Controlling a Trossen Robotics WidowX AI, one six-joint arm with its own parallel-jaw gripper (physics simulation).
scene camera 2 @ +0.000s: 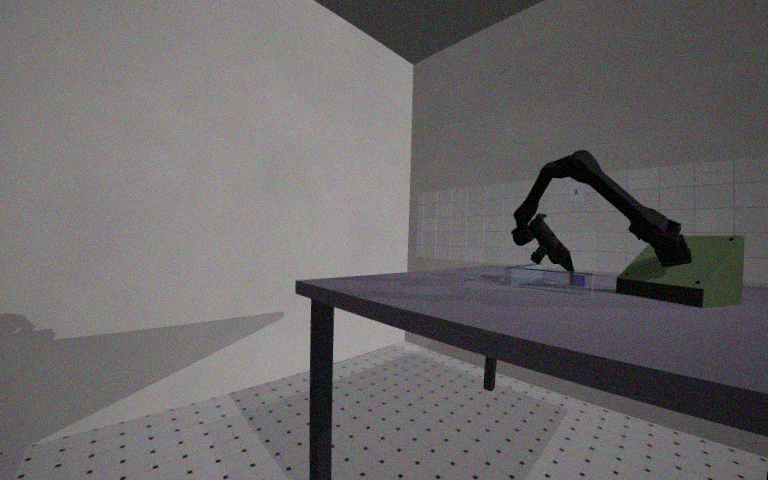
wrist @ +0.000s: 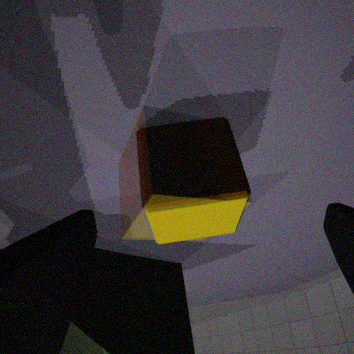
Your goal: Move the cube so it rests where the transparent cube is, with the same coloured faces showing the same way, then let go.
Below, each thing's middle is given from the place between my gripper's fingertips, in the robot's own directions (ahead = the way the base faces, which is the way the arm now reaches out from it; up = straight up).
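Scene:
The transparent cube (wrist: 164, 165) is here, and my hand is 20 mm past it and 30 mm above it at the moment.

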